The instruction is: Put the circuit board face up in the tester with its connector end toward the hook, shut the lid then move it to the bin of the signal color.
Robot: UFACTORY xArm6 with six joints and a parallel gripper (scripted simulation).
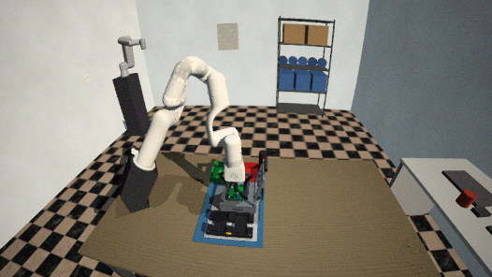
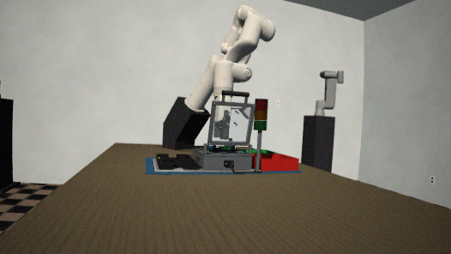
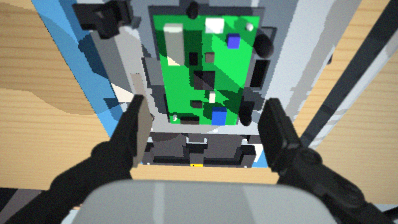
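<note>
My hand is 4 cm above the green circuit board. From my hand the other things lie so: tester plate (5 cm below, 1 cm to the left); black latch hook (6 cm to the left, 6 cm behind, 3 cm below); tester lid (12 cm ahead, 7 cm above).
</note>
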